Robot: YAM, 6 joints.
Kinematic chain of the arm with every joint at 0, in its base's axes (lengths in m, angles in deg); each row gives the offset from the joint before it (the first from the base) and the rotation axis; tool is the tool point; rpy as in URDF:
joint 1: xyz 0 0 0.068 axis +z
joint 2: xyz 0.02 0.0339 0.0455 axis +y
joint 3: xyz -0.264 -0.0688 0 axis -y
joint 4: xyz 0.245 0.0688 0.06 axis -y
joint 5: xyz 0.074 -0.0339 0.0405 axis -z
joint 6: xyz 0.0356 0 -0.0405 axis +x
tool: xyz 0 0 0 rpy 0 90 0
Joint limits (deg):
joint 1: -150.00..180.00
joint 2: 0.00..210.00
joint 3: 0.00..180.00
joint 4: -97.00..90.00
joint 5: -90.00..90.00
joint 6: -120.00..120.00
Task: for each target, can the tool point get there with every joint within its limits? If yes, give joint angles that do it. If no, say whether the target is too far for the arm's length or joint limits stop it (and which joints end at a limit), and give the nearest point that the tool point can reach.
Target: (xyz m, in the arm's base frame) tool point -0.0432 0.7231 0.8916
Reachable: no: too far | nearest point -0.0262 0.4392 0.5775 | short by 0.424 m
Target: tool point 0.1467 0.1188 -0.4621
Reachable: no: joint limits stop it (at a limit: joint 2) | nearest point 0.1556 0.1260 -0.3771 | short by 0.086 m
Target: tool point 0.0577 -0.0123 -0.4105
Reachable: no: joint limits stop it (at a limit: joint 2) | nearest point 0.0891 -0.0190 -0.3442 | short by 0.074 m
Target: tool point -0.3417 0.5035 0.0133
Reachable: yes | joints 123.81 178.65 134.38 55.66 -6.00 9.83
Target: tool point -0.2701 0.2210 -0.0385
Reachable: yes | joints 140.97 138.76 47.72 44.17 2.57 98.17
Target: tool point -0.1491 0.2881 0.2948
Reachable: yes | joints 119.13 87.26 43.36 68.03 16.37 -3.76
